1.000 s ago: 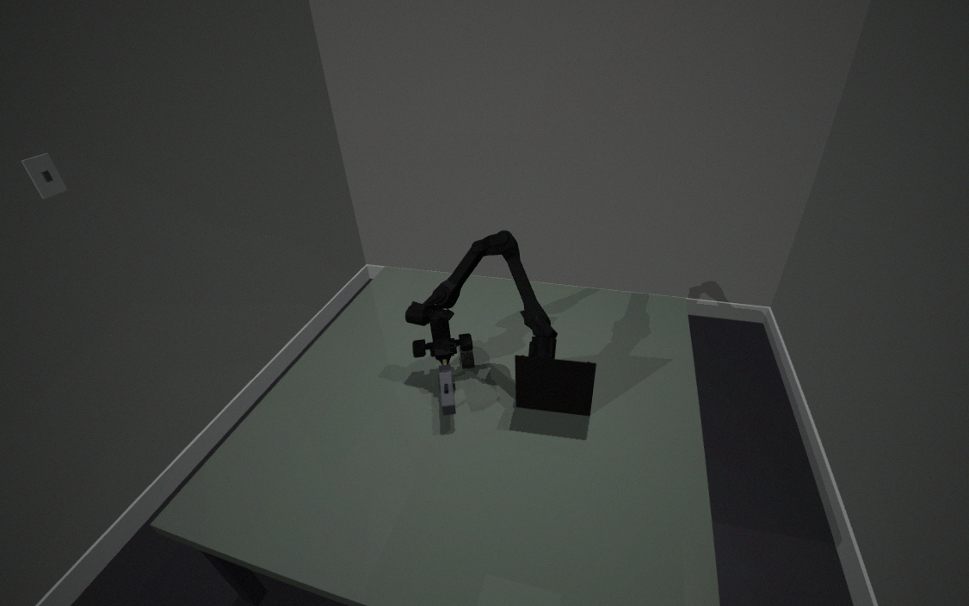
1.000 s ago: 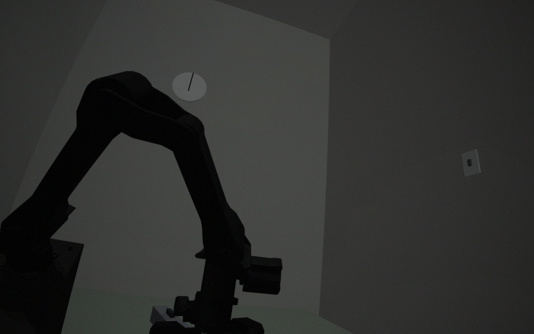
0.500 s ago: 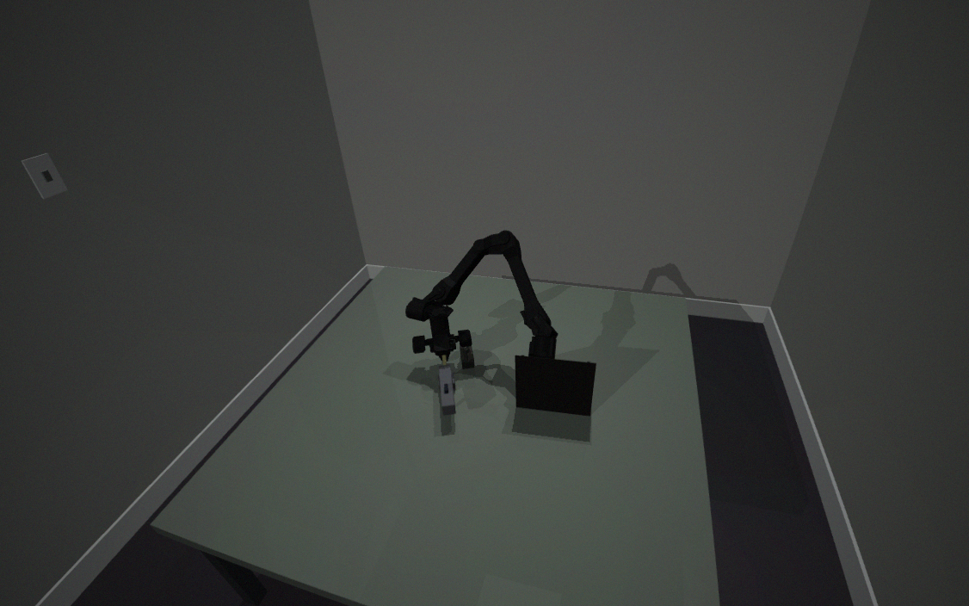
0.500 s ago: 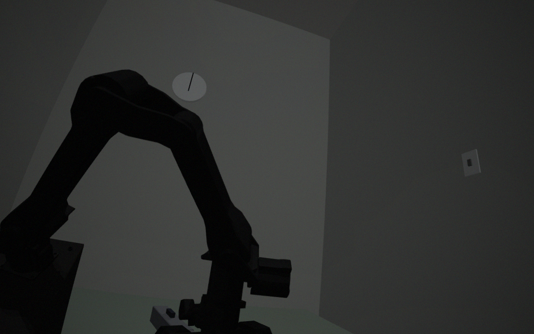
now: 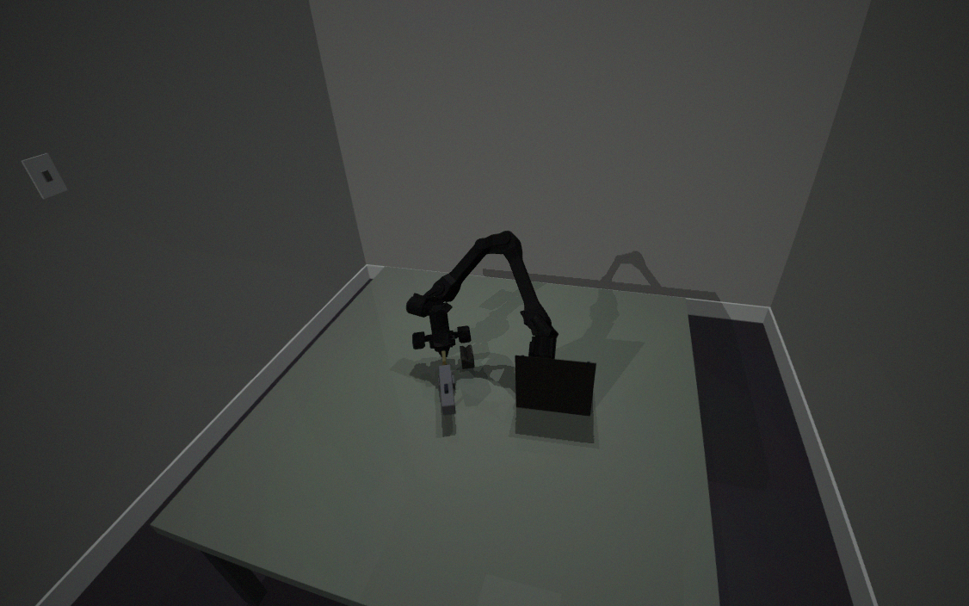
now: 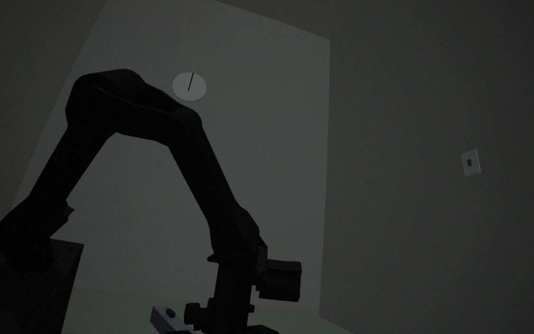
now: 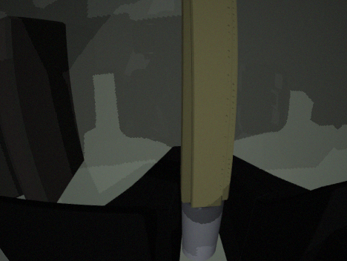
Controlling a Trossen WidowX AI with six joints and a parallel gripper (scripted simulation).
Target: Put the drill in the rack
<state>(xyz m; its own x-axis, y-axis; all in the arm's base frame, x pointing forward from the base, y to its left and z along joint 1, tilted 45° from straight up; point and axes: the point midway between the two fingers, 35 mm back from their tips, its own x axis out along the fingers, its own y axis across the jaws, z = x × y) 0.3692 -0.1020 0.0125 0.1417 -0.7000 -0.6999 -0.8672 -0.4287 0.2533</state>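
My gripper tip is now 40 mm below the drill, 30 mm to the right of it and 20 mm past it. The rest, counted from my gripper tip: dark key 200 mm to the left, 110 mm behind, 50 mm above; then grey block 170 mm to the left, 90 mm behind, 40 mm above; then dark rack 80 mm behind, 10 mm to the right, 10 mm above.
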